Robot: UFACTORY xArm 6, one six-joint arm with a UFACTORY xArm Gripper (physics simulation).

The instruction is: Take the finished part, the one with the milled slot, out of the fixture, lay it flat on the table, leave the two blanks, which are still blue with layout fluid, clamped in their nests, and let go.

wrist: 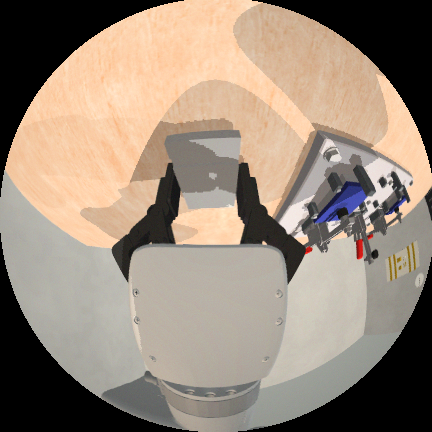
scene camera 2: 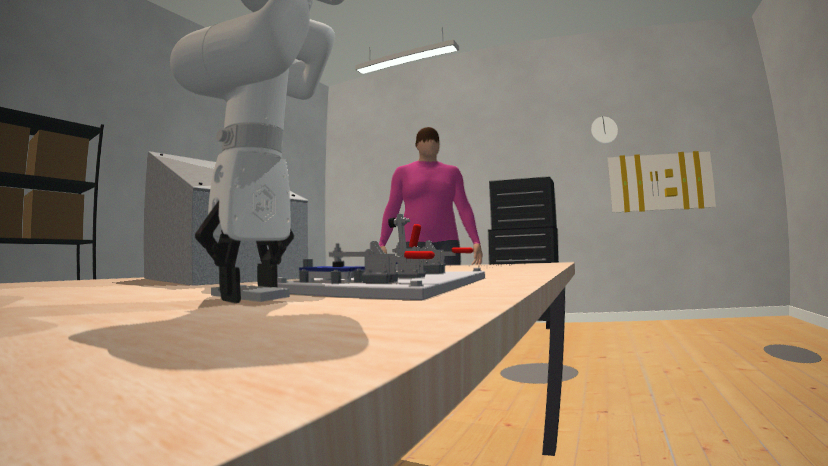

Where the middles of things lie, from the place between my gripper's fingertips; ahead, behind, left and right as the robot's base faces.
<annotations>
The finished part [scene camera 2: 252, 293] is 10 mm above my hand. The rest, counted from my hand: fixture plate [scene camera 2: 434, 284]: 270 mm to the left, 30 mm ahead.
</annotations>
